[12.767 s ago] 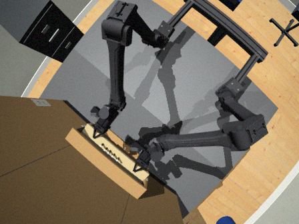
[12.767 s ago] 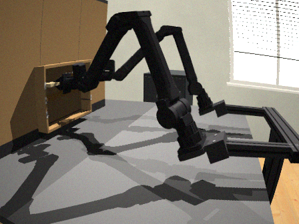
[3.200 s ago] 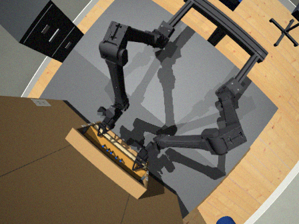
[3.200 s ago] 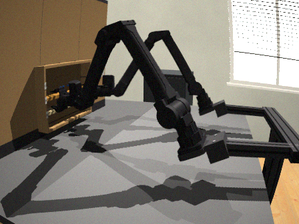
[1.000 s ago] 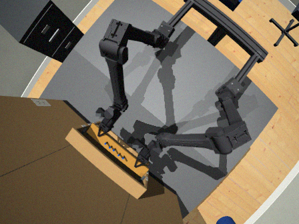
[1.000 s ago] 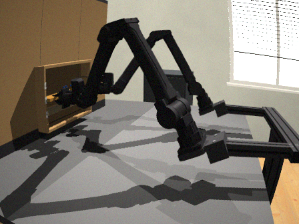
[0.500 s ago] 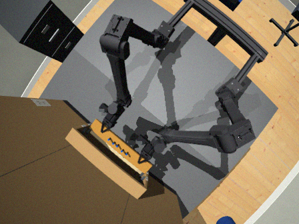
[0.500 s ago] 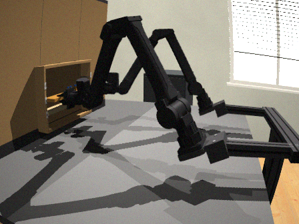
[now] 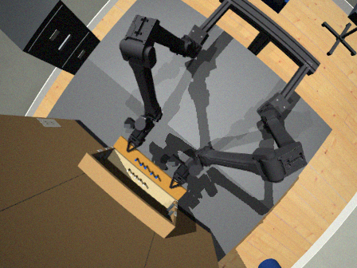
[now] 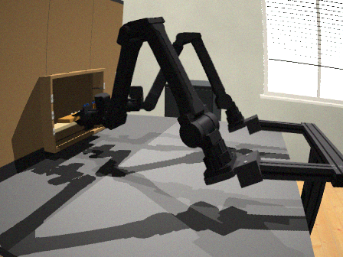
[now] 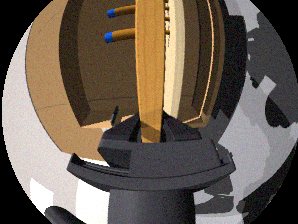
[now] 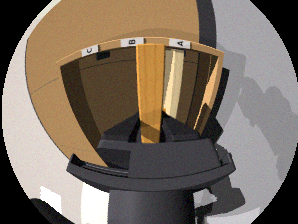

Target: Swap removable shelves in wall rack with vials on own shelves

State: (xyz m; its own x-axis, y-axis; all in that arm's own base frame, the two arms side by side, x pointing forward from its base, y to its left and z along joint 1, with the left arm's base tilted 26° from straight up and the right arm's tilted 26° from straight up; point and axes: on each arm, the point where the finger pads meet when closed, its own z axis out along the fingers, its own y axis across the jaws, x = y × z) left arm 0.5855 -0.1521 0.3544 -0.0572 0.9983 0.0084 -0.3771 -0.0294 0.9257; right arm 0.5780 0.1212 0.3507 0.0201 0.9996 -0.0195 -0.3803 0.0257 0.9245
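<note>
Right now my right hand is 15 cm to the right of the orange shelf. Also, from my right hand: pale shelf 15 cm to the left, 10 cm ahead, 5 cm below; then wall rack 15 cm to the left, 10 cm ahead, 3 cm above.
</note>
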